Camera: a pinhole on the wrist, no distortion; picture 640 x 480 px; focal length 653.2 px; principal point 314.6 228.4 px. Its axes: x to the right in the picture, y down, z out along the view. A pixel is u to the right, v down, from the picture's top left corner.
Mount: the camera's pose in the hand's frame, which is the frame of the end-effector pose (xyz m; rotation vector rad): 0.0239 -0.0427 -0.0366 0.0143 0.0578 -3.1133
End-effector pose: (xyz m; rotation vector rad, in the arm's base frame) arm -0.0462 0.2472 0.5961 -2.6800 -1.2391 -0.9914
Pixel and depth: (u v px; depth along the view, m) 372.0 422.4 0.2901
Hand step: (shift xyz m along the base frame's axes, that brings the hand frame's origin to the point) 0.0361 0.1638 -0.2323
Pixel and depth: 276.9 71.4 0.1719
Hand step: 0.0832 0.0641 -0.0934
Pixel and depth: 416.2 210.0 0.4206
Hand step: 0.1506 0.1083 -0.3422
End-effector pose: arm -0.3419 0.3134 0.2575 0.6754 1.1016 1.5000
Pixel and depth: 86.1 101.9 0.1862
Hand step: 0.1168 0.1244 0.0377
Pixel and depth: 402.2 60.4 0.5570
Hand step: 0.4380 0.0904 0.2912
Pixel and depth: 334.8 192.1 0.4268
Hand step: 0.3542 0.1128 0.1253
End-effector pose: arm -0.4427 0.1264 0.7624 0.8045 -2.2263 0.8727
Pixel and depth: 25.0 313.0 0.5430
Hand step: -0.2326 -0.5305 -0.0691
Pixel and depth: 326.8 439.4 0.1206
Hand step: 0.0219 -0.1192 -0.0020
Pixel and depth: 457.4 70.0 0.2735
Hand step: -0.0574 -0.1568 -0.1754
